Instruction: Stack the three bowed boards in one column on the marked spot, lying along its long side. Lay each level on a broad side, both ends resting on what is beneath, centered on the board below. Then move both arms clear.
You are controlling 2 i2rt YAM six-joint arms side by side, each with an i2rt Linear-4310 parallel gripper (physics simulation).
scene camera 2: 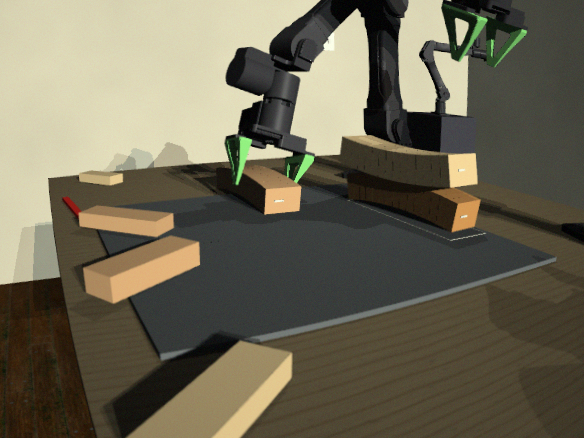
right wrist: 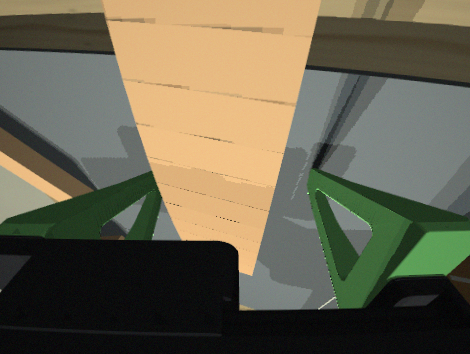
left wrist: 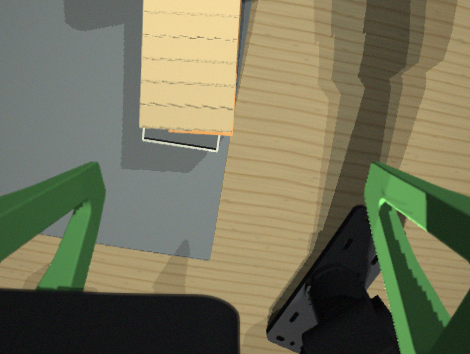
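Seen in the pictures: left gripper, fingertip midpoint: (scene camera 2: 474,63) (left wrist: 234,177); right gripper, fingertip midpoint: (right wrist: 235,176); left arm's base, origin of the base link: (left wrist: 332,284).
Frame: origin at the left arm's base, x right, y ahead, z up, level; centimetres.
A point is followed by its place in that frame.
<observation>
A dark orange bowed board (scene camera 2: 464,216) @(x 9.3, y 22.4, z 2.7 cm) (left wrist: 220,134) @(x 10.2, y 20.2, z 4.9 cm) lies along the marked outline (scene camera 2: 468,236) @(x 6.4, y 23.0, z 0.6 cm) (left wrist: 180,145) @(x 6.5, y 22.9, z 0.6 cm), arched upward. A pale bowed board (scene camera 2: 462,170) @(x 9.9, y 23.1, z 9.2 cm) (left wrist: 190,70) @(x 14.2, y 24.6, z 10.8 cm) lies lengthwise on it, its ends curving up; a gap seems to show between their near ends. The light orange bowed board (scene camera 2: 282,201) @(x 20.9, y 46.9, z 2.4 cm) (right wrist: 215,100) @(x 36.4, y 51.2, z 5.1 cm) lies on the mat, left of that stack in the scene view. My right gripper (scene camera 2: 266,183) @(x 30.1, y 49.3, z 2.0 cm) (right wrist: 235,176) @(x 30.1, y 49.3, z 2.0 cm) is open, its fingers astride this board and not gripping it. My left gripper (scene camera 2: 476,63) @(x 12.8, y 20.4, z 24.6 cm) (left wrist: 234,177) @(x 12.8, y 20.4, z 24.6 cm) is open and empty, high above the stack's near end.
The grey mat (scene camera 2: 325,280) @(x -6.5, y 45.8, z 0.6 cm) (left wrist: 165,210) @(x -0.6, y 21.2, z 0.6 cm) lies on the wooden table (scene camera 2: 425,370) @(x -24.4, y 41.5, z 0.0 cm). Loose blocks (scene camera 2: 101,177) @(x 50.2, y 81.3, z 1.5 cm) (scene camera 2: 125,220) @(x 12.1, y 69.2, z 2.3 cm) (scene camera 2: 145,267) @(x -7.5, y 63.7, z 2.8 cm) (scene camera 2: 225,395) @(x -28.8, y 56.3, z 2.2 cm) lie along its left and front sides. A red bar (scene camera 2: 71,206) @(x 28.4, y 82.0, z 0.6 cm) lies at the left. A black arm base (scene camera 2: 457,134) stands behind the stack.
</observation>
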